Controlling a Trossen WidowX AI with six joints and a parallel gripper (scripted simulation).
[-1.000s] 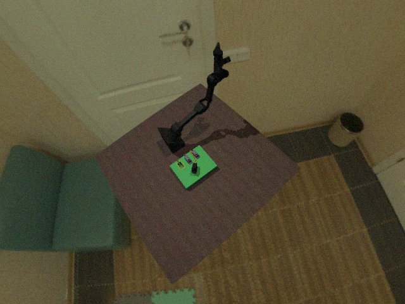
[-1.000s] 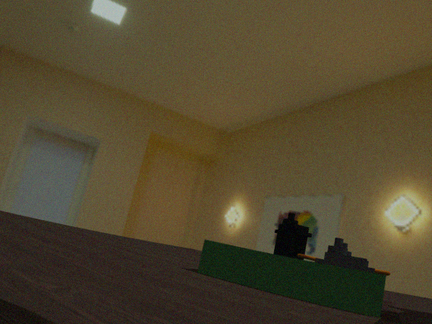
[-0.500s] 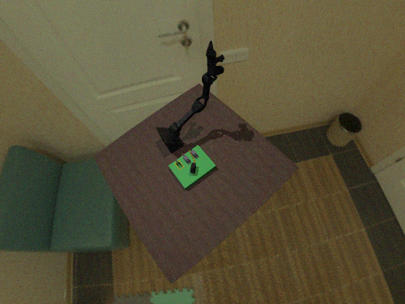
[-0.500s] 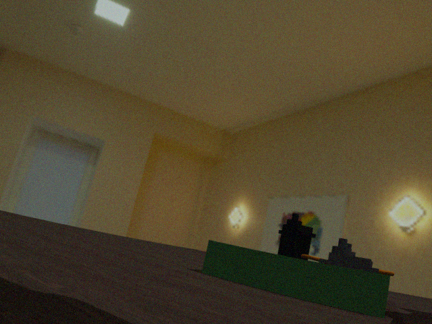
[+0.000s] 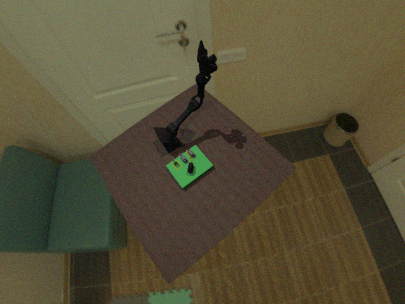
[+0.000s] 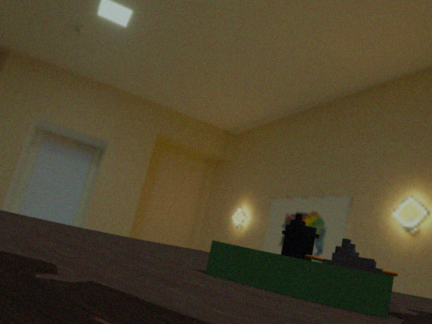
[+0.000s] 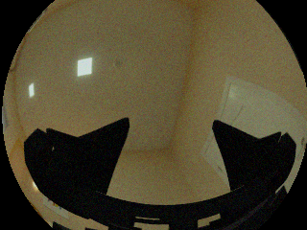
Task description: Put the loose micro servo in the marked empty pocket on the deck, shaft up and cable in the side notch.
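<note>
My gripper tip is now 77 cm above the green deck, 38 cm to the left of it and 35 cm short of it.
</note>
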